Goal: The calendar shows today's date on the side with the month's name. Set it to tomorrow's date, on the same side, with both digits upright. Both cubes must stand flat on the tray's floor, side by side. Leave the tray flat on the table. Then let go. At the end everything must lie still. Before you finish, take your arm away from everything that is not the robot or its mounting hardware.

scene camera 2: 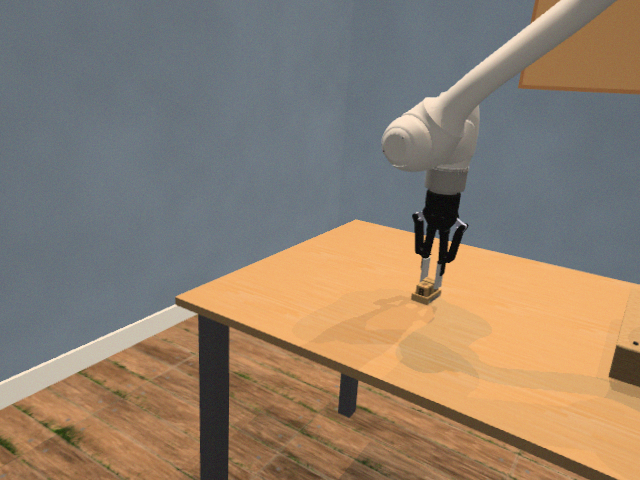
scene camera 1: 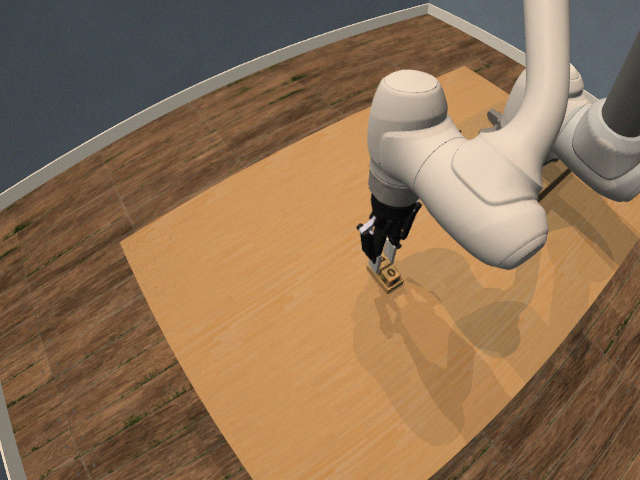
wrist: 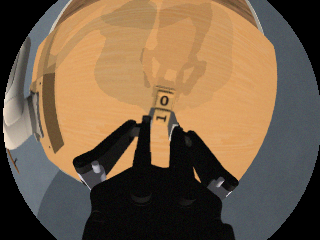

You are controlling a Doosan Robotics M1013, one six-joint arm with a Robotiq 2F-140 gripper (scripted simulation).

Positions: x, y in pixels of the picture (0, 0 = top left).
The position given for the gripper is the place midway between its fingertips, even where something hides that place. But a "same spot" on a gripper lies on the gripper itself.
gripper: scene camera 2; scene camera 1 380, 264; wrist
same spot on gripper: [scene camera 2: 444, 256] = [wrist: 141, 124]
